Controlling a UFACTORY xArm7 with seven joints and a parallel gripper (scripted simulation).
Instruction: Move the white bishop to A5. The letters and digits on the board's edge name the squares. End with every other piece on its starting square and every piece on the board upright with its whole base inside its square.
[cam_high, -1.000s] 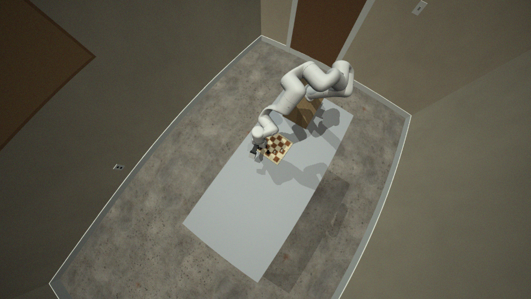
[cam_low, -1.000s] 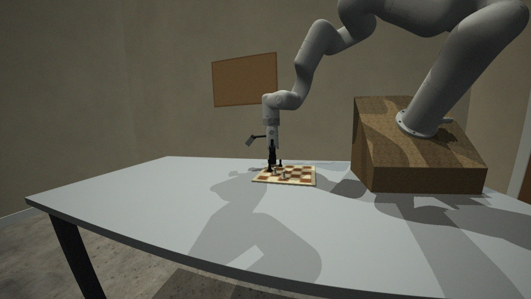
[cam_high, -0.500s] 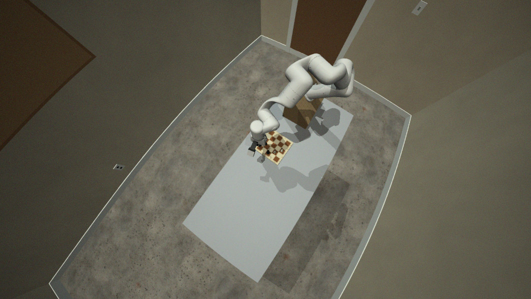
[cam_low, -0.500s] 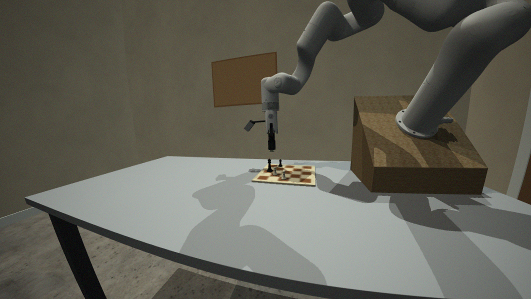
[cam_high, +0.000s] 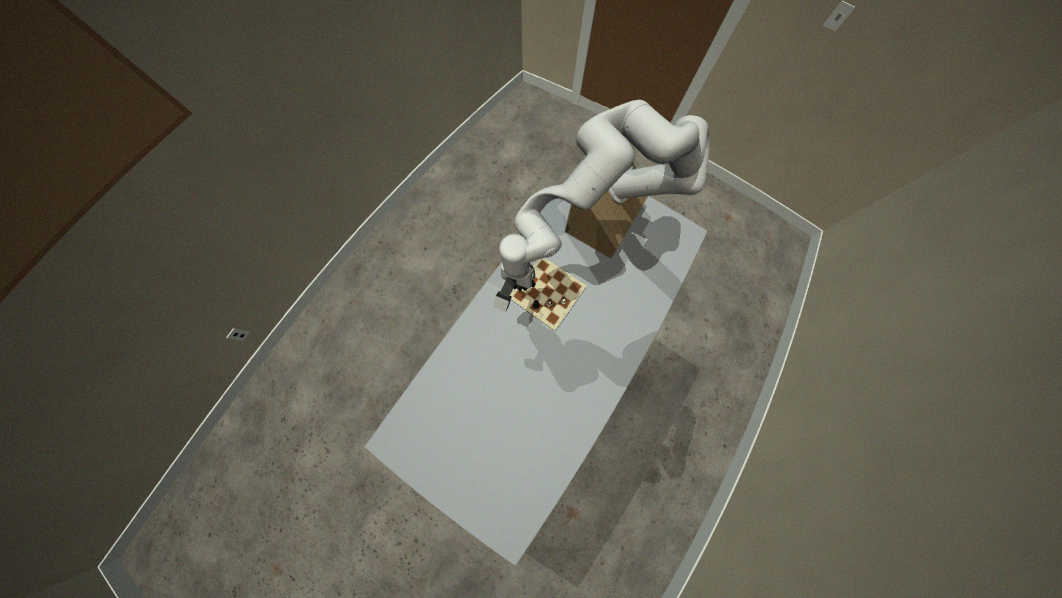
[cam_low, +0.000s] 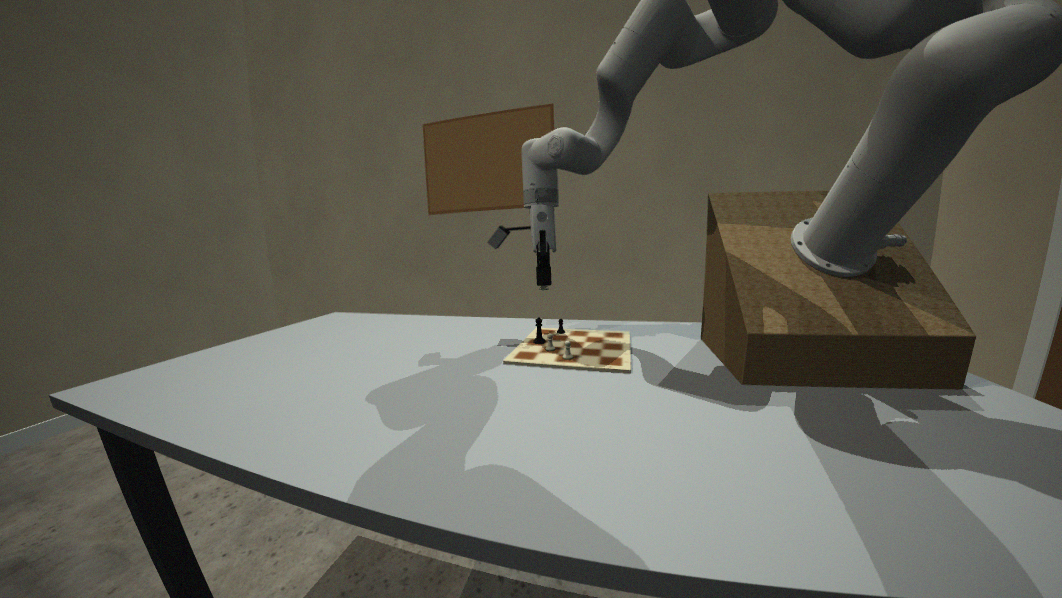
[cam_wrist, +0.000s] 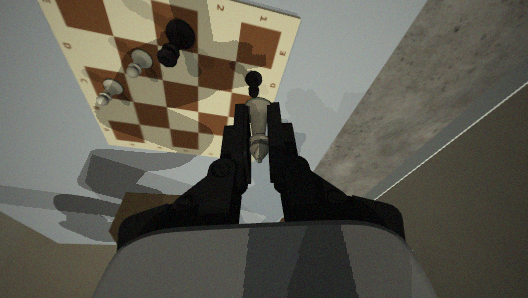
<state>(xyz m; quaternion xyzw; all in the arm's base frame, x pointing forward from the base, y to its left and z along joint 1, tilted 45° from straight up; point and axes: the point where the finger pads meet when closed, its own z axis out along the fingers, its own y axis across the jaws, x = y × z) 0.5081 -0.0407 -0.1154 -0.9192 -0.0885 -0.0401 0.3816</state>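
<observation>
Right now my hand is 7 cm to the right of the tall black piece and 10 cm above it. From my hand the other things lie so: black pawn: 4 cm behind, 12 cm below; white bishop: 1 cm below; chessboard: 7 cm behind, 8 cm to the left, 13 cm below.
</observation>
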